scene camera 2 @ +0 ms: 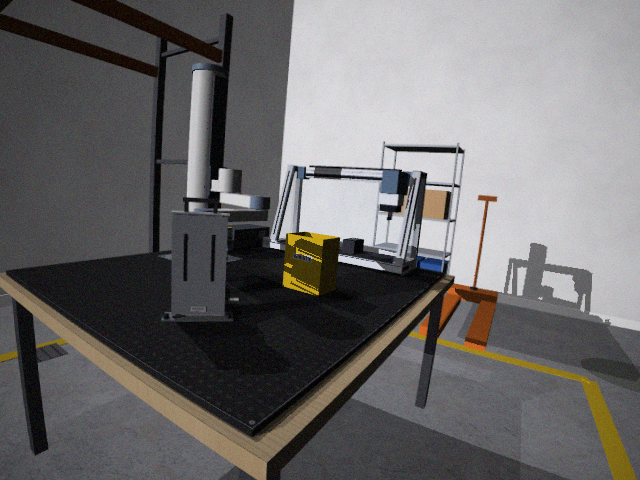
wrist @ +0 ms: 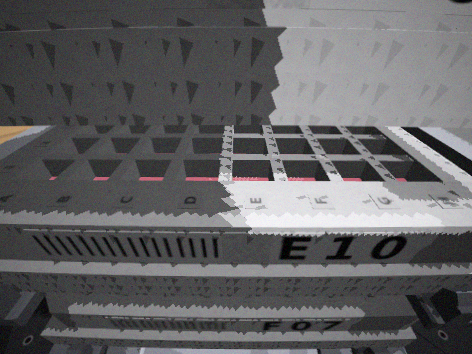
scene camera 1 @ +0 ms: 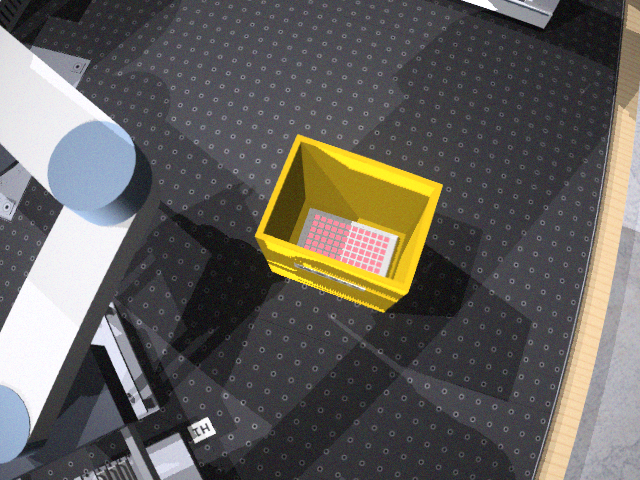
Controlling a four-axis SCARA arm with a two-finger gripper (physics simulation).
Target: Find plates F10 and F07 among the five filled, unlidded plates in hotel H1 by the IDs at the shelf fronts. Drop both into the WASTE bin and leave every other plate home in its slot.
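Places are measured from the arm's base along level axes (x down, y ahead, z right), in millimetres.
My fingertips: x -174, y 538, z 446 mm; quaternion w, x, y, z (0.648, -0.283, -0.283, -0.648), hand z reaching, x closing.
Ahead of a thing's pixels: the offset from my fingertips to its top centre.
In the wrist view, plate E10 {dz -17, dx -20, dy -16 mm} (wrist: pixel 250 248) is very close, unlidded, with pink in its wells. Plate F07 {dz -17, dx +8, dy -16 mm} (wrist: pixel 240 324) sits below it, its front ID readable. Hotel H1 (scene camera 1: pixel 175 457) (scene camera 2: pixel 199 248) shows partly in scene camera 1 and stands grey at the table's left in scene camera 2. My gripper is low at the hotel's front, close to these plates; its fingers stand apart and empty, the tips hidden. The yellow WASTE bin {dz -420, dx -38, dy +109 mm} (scene camera 1: pixel 284 250) (scene camera 2: pixel 326 266) stands upright and holds a pink-welled plate {dz -420, dx +141, dy +111 mm} (scene camera 1: pixel 369 248), its ID unreadable. No F10 label shows.
The arm's white link (scene camera 1: pixel 67 268) crosses the left of scene camera 1, above a pale station {dz -145, dx +92, dy -154 mm} (scene camera 1: pixel 124 361). The H1 tag {dz -127, dx +161, dy +10 mm} (scene camera 1: pixel 202 429) lies beside the hotel. A gantry machine (scene camera 2: pixel 410 222) stands behind the bin. The wooden table edge (scene camera 1: pixel 581 310) runs along the right.
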